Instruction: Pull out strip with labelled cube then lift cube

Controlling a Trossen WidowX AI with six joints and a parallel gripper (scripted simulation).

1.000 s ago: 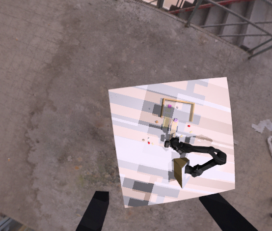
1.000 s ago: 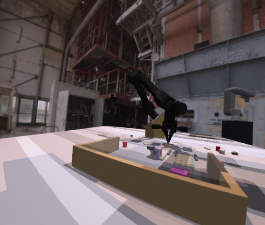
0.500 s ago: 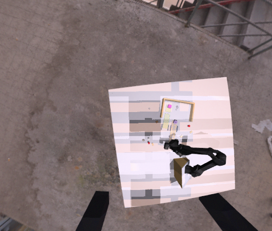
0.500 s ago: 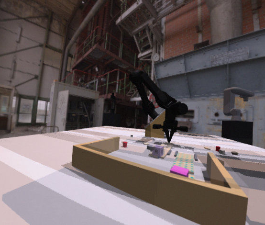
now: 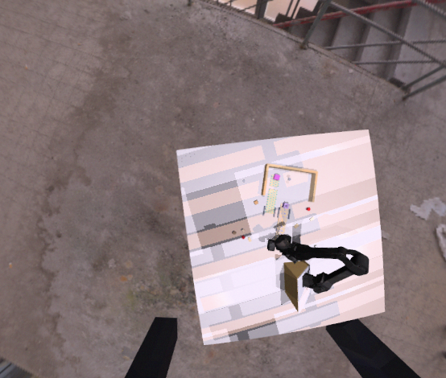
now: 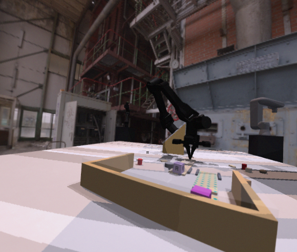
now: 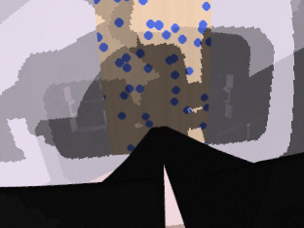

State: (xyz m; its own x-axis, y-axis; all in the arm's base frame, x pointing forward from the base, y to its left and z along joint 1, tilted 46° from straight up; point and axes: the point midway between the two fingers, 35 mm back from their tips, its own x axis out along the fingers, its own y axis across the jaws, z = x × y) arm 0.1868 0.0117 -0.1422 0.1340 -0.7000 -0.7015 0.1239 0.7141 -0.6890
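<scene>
Now: the strip 120 mm ahead of my gripper tip and 20 mm to the right of it.
</scene>
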